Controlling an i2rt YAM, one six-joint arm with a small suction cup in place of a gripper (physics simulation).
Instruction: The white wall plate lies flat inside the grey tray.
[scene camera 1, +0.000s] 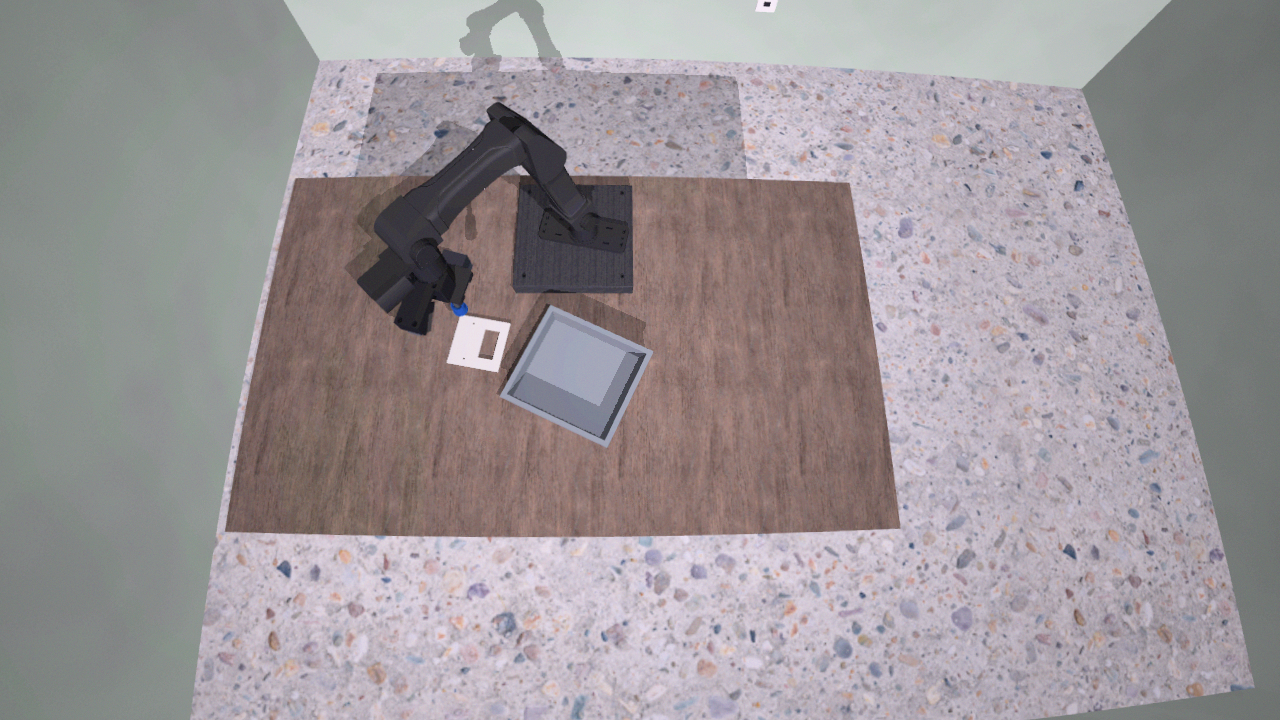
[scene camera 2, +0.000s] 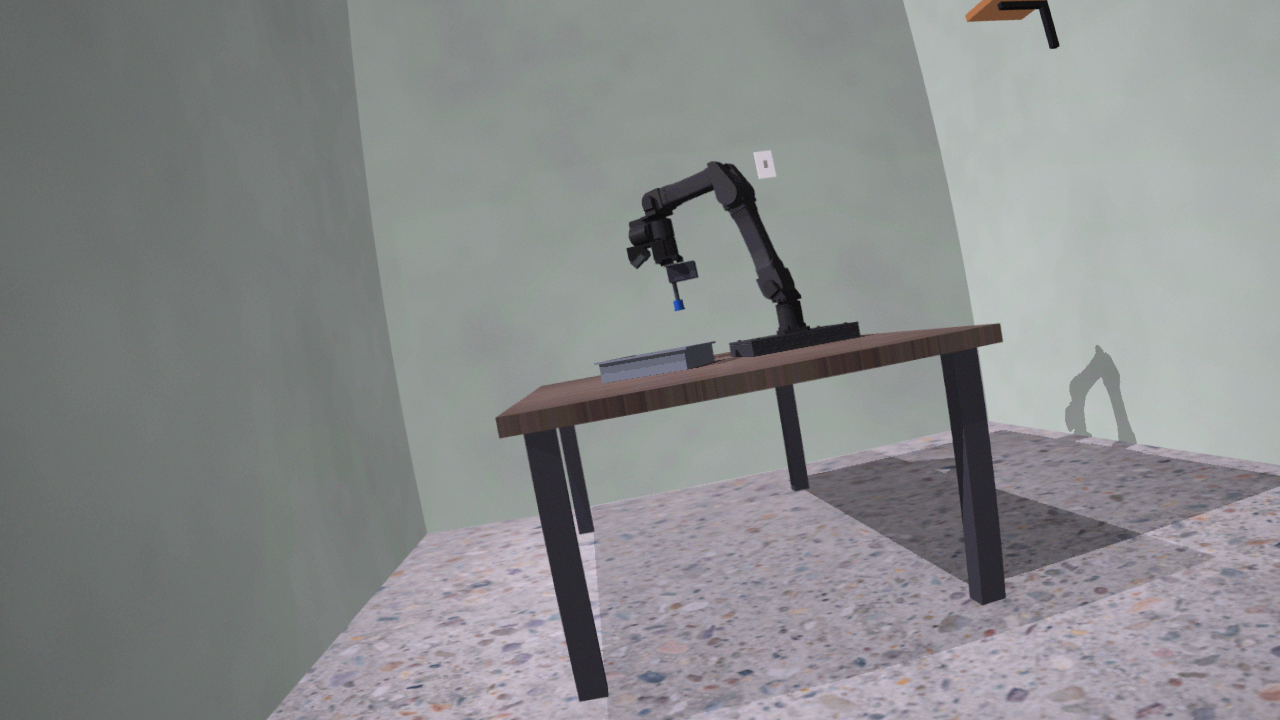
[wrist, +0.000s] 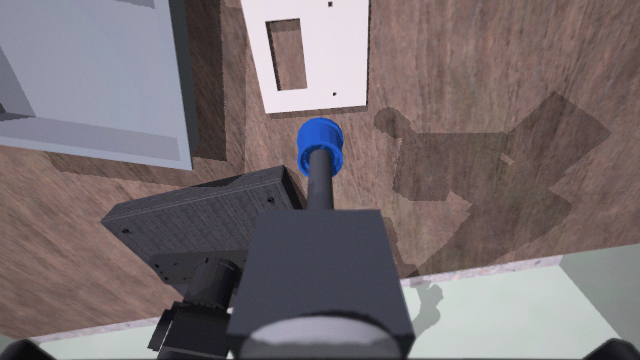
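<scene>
Nothing is held by my suction cup (scene camera 1: 462, 311), which appears in scene camera 2 (scene camera 2: 683, 271) and in the wrist view (wrist: 319, 130) too. The cup hangs 15 cm from the middle of a white wall plate (scene camera 1: 468, 337), above it, and the wrist view has that plate as well (wrist: 335, 46). Scene camera 2 does not show the white wall plate, hidden there by a grey tray. That grey tray (scene camera 1: 573, 373) (scene camera 2: 682, 358) rests on the table, and I can see the tray in the wrist view as well (wrist: 120, 87).
</scene>
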